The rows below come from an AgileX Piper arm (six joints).
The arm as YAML. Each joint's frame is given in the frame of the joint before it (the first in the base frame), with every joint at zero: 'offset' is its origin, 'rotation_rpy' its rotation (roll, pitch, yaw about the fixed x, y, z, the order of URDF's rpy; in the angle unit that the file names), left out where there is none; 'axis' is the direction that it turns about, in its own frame. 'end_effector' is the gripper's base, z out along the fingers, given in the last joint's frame.
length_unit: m
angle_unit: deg
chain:
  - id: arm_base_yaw
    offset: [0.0, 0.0, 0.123]
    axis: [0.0, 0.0, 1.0]
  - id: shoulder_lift
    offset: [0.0, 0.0, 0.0]
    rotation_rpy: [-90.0, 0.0, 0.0]
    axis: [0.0, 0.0, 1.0]
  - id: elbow
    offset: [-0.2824, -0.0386, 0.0]
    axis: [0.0, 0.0, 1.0]
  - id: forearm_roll
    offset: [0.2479, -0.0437, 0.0]
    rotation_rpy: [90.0, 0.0, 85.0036]
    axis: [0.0, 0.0, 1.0]
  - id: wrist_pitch
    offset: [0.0, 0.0, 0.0]
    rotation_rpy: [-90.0, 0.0, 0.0]
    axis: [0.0, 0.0, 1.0]
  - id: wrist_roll
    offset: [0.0, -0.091, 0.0]
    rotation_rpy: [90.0, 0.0, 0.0]
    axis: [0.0, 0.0, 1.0]
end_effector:
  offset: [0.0, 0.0, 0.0]
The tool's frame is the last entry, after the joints.
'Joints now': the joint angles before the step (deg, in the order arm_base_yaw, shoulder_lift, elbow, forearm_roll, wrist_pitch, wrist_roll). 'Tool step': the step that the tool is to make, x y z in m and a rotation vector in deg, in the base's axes. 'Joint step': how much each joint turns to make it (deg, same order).
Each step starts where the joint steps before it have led.
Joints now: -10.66 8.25 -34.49 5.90 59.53 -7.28
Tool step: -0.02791 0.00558 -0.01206 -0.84 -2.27 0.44
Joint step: 0.00 -8.42 0.80 -0.06 5.27 -0.06
